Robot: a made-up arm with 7 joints. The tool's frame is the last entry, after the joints.
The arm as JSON. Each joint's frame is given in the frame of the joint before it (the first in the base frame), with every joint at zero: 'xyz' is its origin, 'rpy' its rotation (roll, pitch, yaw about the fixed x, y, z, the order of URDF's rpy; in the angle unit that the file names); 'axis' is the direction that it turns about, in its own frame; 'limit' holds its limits. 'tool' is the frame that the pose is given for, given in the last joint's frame.
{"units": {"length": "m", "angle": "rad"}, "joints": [
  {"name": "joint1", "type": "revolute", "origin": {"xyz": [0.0, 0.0, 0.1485], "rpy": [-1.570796, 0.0, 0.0]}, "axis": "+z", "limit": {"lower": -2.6, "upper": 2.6}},
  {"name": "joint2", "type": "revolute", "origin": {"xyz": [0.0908, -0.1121, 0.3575], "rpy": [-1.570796, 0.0, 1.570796]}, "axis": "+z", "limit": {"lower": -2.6, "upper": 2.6}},
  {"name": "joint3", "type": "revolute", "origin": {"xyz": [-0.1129, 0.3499, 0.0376], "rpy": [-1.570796, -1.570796, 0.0]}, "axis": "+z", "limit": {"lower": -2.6, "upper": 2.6}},
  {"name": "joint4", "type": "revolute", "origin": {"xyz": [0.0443, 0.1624, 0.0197], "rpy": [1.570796, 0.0, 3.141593]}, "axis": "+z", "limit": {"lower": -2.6, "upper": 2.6}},
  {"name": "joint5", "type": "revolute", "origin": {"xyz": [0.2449, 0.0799, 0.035], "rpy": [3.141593, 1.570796, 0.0]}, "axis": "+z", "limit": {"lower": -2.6, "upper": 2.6}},
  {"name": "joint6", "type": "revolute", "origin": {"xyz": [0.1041, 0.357, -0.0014], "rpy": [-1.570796, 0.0, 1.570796]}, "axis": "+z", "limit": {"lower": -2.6, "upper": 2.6}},
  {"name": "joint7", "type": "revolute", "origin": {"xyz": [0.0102, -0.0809, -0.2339], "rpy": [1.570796, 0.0, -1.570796]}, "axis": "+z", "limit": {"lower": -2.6, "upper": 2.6}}
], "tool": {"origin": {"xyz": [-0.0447, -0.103, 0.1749], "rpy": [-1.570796, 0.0, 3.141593]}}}
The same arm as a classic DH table. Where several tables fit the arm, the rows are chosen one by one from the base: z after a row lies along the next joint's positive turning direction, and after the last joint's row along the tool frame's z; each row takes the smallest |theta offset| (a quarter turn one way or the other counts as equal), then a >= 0, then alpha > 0; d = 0 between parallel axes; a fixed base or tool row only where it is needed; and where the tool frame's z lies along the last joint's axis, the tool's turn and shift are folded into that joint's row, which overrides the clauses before.
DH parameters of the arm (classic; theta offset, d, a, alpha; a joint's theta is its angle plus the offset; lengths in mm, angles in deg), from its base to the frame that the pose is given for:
base (fixed): 0 148.5 0 -90
joint1: -90 357.5 112.1 90
joint2: 0 -53.2 112.9 90
joint3: 90 369.6 44.3 -90
joint4: -90 197.4 79.9 -90
joint5: 0 -246.3 -357 90
joint6: 90 -338 80.9 90
joint7: 0 164.7 -44.7 90
tool (fixed): 180 103 0 0
Joint limits (deg, base to tool): -148.97..148.97 -148.97..148.97 -148.97..148.97 -148.97..148.97 -148.97..148.97 -148.97..148.97 -148.97..148.97

